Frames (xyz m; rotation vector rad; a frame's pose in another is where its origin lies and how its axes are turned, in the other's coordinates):
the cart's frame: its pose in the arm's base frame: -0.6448 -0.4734 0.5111 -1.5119 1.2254 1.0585
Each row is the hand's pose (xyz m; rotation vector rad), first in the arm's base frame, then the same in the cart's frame.
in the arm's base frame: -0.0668 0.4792 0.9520 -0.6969 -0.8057 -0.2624
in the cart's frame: -0.5533 -0.7298 0.7728 0.7052 -0.9773 -2.1290
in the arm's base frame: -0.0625 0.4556 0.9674 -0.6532 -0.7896 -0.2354
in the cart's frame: -0.5623 -0.7333 0.7459 0.7367 -1.0258 -2.0912
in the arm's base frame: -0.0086 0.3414 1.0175 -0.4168 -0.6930 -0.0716
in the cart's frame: -0.5774 -0.7799 0.6192 0.8888 -1.2866 -1.8483
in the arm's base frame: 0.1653 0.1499 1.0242 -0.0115 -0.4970 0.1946
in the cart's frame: -0.5161 -0.9310 0.4183 1.1217 -1.6632 -1.3499
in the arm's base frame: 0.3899 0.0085 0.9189 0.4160 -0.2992 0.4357
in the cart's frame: -0.3506 -1.1239 0.2882 1.3143 -1.9766 -0.7813
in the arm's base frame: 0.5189 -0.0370 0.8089 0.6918 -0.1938 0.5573
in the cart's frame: -0.2157 -1.2326 0.2597 1.4166 -2.1429 -0.4202
